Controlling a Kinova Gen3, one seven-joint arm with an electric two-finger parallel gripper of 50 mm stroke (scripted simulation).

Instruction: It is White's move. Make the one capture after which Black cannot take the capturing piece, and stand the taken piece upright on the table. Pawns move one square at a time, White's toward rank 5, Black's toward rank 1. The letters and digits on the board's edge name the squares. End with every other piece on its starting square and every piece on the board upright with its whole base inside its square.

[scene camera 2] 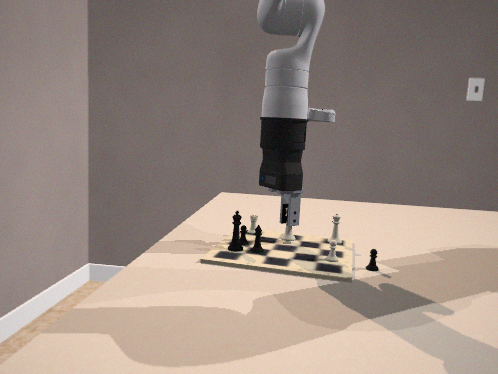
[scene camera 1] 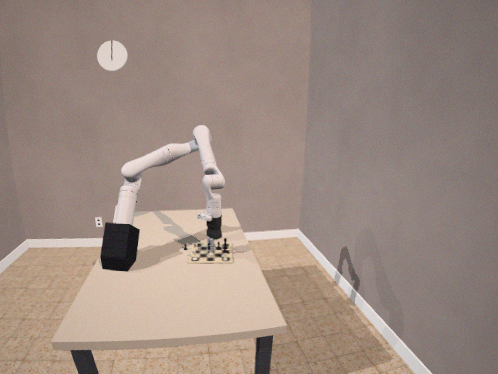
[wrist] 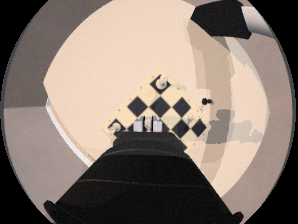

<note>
In view: the gripper (scene camera 2: 289, 224) and a chessboard (scene camera 2: 306, 256).
The chessboard shows as well in the wrist view (wrist: 171, 105). The gripper is seen too in the wrist view (wrist: 148, 121).
</note>
